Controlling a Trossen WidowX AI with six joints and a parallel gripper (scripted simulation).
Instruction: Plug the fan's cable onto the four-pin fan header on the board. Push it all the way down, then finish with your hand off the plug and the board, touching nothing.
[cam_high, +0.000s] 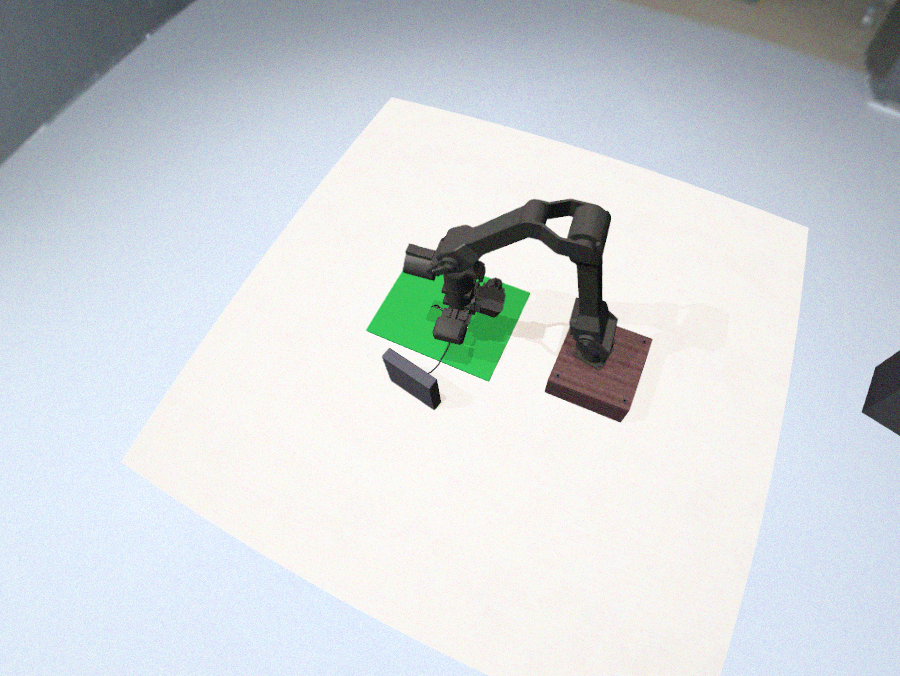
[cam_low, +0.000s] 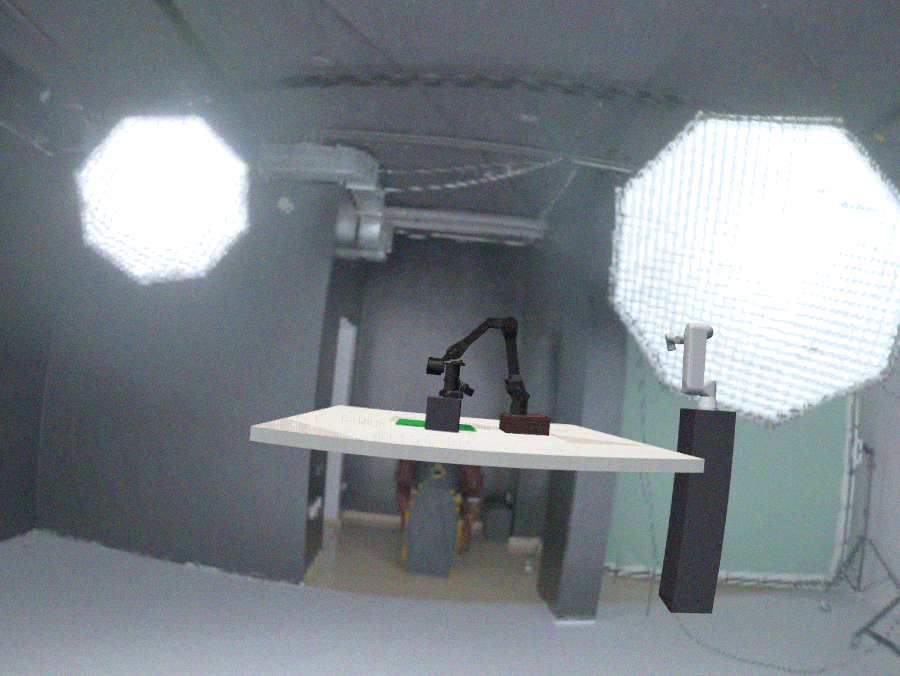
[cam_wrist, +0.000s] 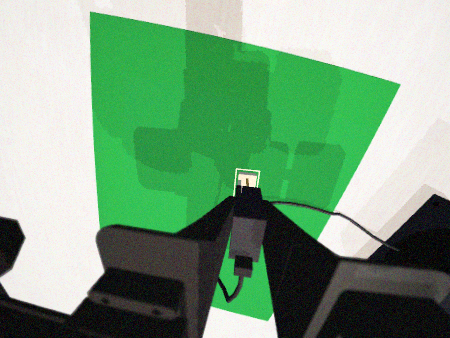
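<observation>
Right now the cream four-pin header is 40 mm below my gripper tip and 10 mm ahead of it. From my gripper tip the other things lie so: grey plug 10 mm ahead, 10 mm above; fan 160 mm to the left, 10 mm behind, 10 mm above; green board 60 mm below, 50 mm ahead, 20 mm to the right.
</observation>
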